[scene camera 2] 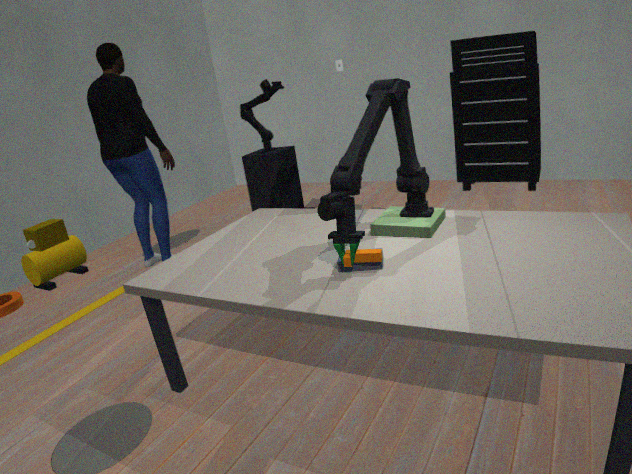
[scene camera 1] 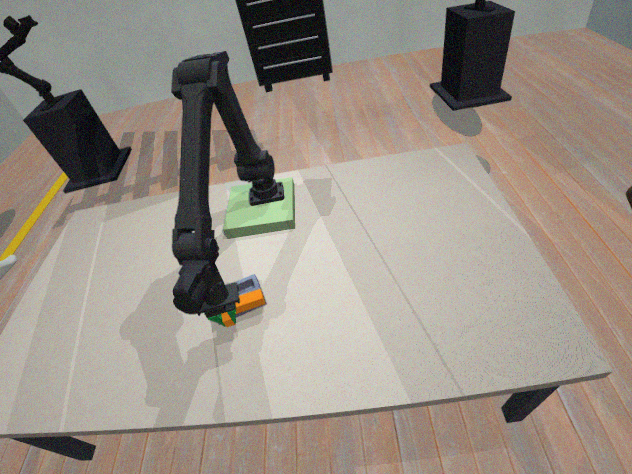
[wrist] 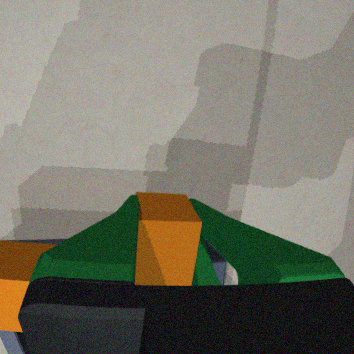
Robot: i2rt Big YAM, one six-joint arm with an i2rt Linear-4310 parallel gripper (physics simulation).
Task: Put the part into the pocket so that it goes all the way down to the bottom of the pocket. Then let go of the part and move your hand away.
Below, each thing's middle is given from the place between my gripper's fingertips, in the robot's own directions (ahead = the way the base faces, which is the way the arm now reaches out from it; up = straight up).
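Labels:
My hand's sitting 30 mm past the orange part point(wrist: 168, 228), and it's 40 mm to the right of that part and 10 mm below it.

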